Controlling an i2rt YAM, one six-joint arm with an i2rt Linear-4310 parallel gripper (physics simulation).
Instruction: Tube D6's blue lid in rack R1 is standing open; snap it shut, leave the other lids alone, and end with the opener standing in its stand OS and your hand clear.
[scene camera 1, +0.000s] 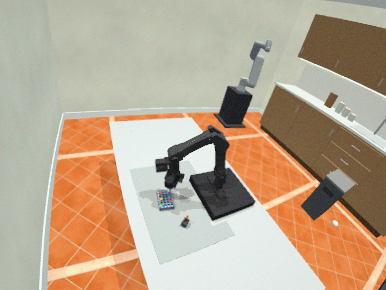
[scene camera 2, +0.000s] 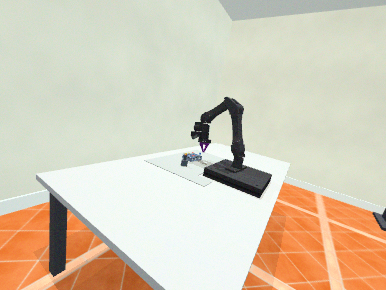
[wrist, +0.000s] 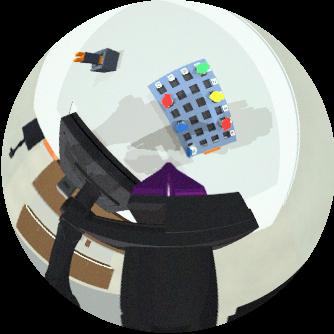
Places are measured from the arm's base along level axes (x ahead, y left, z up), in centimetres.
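Pixels of known places: gripper, fingertip midpoint: (scene camera 1: 175, 187) (scene camera 2: 203, 152) (wrist: 168, 165); arm's base, link origin: (scene camera 1: 216, 186) (scene camera 2: 236, 168) (wrist: 94, 186).
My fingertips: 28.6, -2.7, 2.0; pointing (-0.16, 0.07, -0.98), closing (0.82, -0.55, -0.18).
Ahead of a thing's pixels: the offset from my fingertips to its top centre, as dx, dy, dz. "pt": to the spot under its first point. Level surfaces: height alone.
My gripper (scene camera 1: 174, 186) (scene camera 2: 204, 150) (wrist: 168, 165) is shut and empty, its purple fingertips together. It is above the table, beside the D6 corner of the blue rack R1 {+6.5, +3.5, -1.1} (scene camera 1: 165, 200) (wrist: 197, 110). At that corner, the blue lid of tube D6 {+3.0, -0.4, -1.1} (wrist: 189, 151) stands open beside the tube's pale mouth. Another blue lid {+3.6, +3.2, -2.7} (wrist: 181, 127), two red lids, a yellow lid {+9.5, +4.7, -2.7} (wrist: 216, 96) and a green lid {+9.8, +8.5, -2.7} (wrist: 202, 68) are on the rack. The opener {-0.2, +21.3, +1.6} (scene camera 1: 187, 217) (wrist: 91, 58), with orange prongs, is in its dark stand OS {-0.2, +21.3, -2.9} (scene camera 1: 185, 223) (wrist: 109, 60), apart from the rack.
The rack and stand are on a pale grey mat {dz -6.9} (scene camera 1: 167, 247) on the white table {dz -7.2} (scene camera 1: 250, 255). The arm's black base (scene camera 1: 230, 200) (scene camera 2: 235, 177) stands beside the mat. An orange strip {pt +6.1, -3.1, -4.5} (wrist: 212, 150) is along the rack's edge near row 6.
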